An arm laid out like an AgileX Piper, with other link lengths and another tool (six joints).
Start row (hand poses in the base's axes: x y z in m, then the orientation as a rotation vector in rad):
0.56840 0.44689 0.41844 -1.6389 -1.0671 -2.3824
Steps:
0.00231 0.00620 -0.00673 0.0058 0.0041 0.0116
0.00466 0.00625 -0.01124 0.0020 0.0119 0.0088
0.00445 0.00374 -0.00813 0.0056 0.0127 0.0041
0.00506 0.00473 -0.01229 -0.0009 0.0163 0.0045
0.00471 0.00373 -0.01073 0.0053 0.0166 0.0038
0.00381 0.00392 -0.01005 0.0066 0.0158 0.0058
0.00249 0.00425 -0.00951 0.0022 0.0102 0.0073
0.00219 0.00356 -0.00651 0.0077 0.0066 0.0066
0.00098 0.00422 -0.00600 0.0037 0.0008 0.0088
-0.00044 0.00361 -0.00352 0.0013 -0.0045 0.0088
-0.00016 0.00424 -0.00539 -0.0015 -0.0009 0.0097
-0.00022 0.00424 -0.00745 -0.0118 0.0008 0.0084
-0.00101 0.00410 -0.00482 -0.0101 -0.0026 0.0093
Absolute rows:
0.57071 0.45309 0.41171 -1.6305 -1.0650 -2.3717
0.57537 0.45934 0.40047 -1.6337 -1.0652 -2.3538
0.57982 0.46308 0.39234 -1.6408 -1.0577 -2.3385
0.58488 0.46781 0.38005 -1.6531 -1.0584 -2.3182
0.58959 0.47154 0.36932 -1.6640 -1.0504 -2.2988
0.59340 0.47546 0.35927 -1.6717 -1.0420 -2.2792
0.59589 0.47971 0.34976 -1.6741 -1.0414 -2.2641
0.59808 0.48327 0.34325 -1.6715 -1.0339 -2.2541
0.59906 0.48749 0.33725 -1.6630 -1.0342 -2.2483
0.59862 0.49110 0.33373 -1.6504 -1.0388 -2.2478
0.59846 0.49534 0.32834 -1.6415 -1.0467 -2.2425
0.59824 0.49958 0.32089 -1.6394 -1.0667 -2.2345
0.59723 0.50368 0.31607 -1.6326 -1.0858 -2.2297

